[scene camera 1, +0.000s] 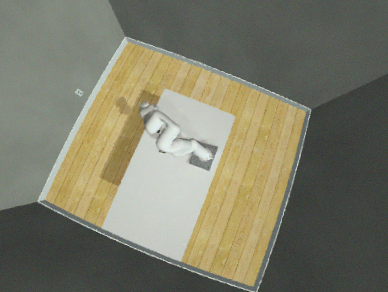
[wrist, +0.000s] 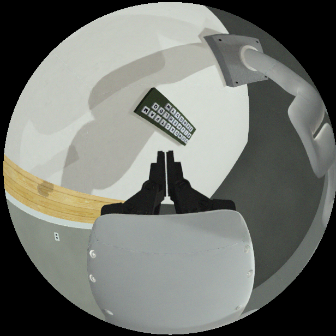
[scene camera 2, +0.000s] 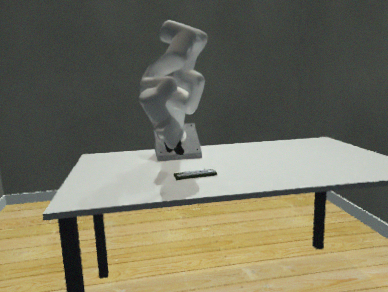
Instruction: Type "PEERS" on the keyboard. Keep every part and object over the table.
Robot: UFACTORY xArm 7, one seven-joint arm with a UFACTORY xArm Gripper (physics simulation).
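Where they show: gripper, fingertip midpoint: [scene camera 1: 158, 132] [scene camera 2: 180, 153]; arm's base, link origin: [scene camera 1: 204, 154].
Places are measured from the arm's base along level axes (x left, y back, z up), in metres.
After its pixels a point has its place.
A dark green keyboard [scene camera 2: 195, 174] @[x 0.039, y -0.421, z -0.089 m] [wrist: 158, 97] with white letter keys lies flat on the white table [scene camera 1: 150, 200] @[x 0.595, y -0.310, z -0.103 m] [scene camera 2: 280, 165] @[x 0.457, y -0.349, z -0.103 m] [wrist: 55, 85]. In the wrist view it lies slanted beyond the fingertips, its keys shrinking towards the right end; the smaller letters are hard to read. In scene camera 1 the arm covers most of it. My gripper [scene camera 2: 179, 150] @[x -0.027, y -0.472, z 0.022 m] [wrist: 165, 161] is shut and empty. It hangs above the table, apart from the keyboard. In scene camera 2 its black fingers show in front of the arm's base plate, left of the keyboard.
The arm's grey base plate [scene camera 1: 200, 164] @[x 0.099, y -0.004, z -0.004 m] [scene camera 2: 193, 134] @[x 0.106, y 0.006, z 0.003 m] [wrist: 226, 67] stands on the table, close to the gripper in scene camera 2 and at the upper right in the wrist view. The folded arm [scene camera 1: 167, 137] @[x 0.055, y -0.270, z 0.526 m] [scene camera 2: 172, 65] @[x -0.043, y -0.464, z 0.365 m] [wrist: 305, 102] rises above it. Arm shadows fall across the table.
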